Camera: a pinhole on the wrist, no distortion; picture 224 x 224 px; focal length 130.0 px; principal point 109.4 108.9 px. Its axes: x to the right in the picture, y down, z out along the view. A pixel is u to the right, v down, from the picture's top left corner.
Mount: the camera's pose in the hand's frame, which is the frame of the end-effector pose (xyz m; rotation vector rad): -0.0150 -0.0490 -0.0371 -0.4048 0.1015 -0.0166
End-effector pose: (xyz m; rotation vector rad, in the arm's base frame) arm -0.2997 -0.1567 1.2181 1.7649 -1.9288 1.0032
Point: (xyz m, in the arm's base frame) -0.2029 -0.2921 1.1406
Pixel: 128 38
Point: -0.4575 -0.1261 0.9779
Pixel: 15 215
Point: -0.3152 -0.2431 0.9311
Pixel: 49 116
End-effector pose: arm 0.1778 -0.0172 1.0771 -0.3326 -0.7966 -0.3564
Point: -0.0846 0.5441 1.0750
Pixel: 34 164
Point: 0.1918 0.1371 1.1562
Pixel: 130 177
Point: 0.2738 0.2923 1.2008
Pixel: 142 209
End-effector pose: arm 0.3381 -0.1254 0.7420 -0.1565 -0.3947 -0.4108
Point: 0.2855 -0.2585 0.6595
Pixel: behind the camera
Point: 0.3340 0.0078 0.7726
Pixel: 76 208
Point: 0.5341 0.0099 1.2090
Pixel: 178 118
